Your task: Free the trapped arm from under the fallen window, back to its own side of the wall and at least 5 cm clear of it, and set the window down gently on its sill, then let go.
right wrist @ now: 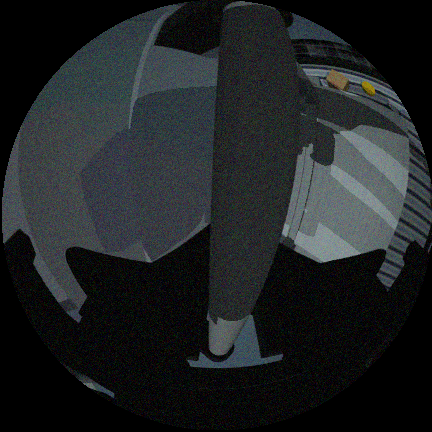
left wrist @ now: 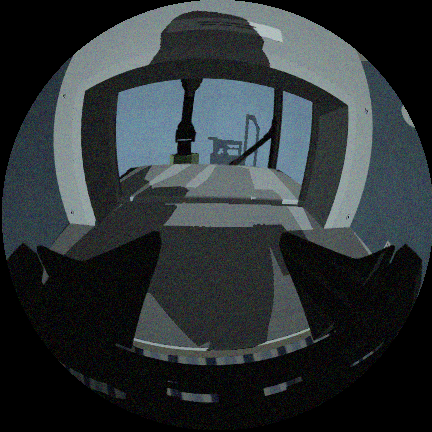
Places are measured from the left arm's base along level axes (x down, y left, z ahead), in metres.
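Pixels of known places: left gripper, between the fingertips: (left wrist: 221, 239); right arm's base, origin of its link: (left wrist: 183, 153).
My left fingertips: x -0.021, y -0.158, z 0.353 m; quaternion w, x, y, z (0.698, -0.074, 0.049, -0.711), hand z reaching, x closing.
Observation:
Ahead of a thing's pixels: the offset from my left fingertips to its top centre. "pt": to the spot under its first point.
My left gripper (left wrist: 221, 239) is open, with nothing between its fingers. It points at the rectangular opening in the pale wall (left wrist: 69, 150), and its fingertips appear on the near side of the opening. The sill (left wrist: 230, 201) crosses the bottom of the opening. My right gripper (right wrist: 228, 229) is shut on a thick dark bar {pt dx -0.279, dy +0.065, dz +0.194 m} (right wrist: 255, 135) with a paler end, which looks like the window's handle. The bar runs lengthwise between the fingers and hides much behind it. How high the window stands above the sill cannot be told from these views.
Through the opening stand a dark jointed arm (left wrist: 187, 115) on a greenish base (left wrist: 197, 158) and a black post (left wrist: 278, 130) with a slanted brace. An orange-brown block {dx +0.079, dy +0.304, dz +0.191 m} (right wrist: 337, 80) and a yellow piece {pt dx +0.112, dy +0.330, dz +0.289 m} (right wrist: 368, 88) lie at the upper right in the right wrist view.

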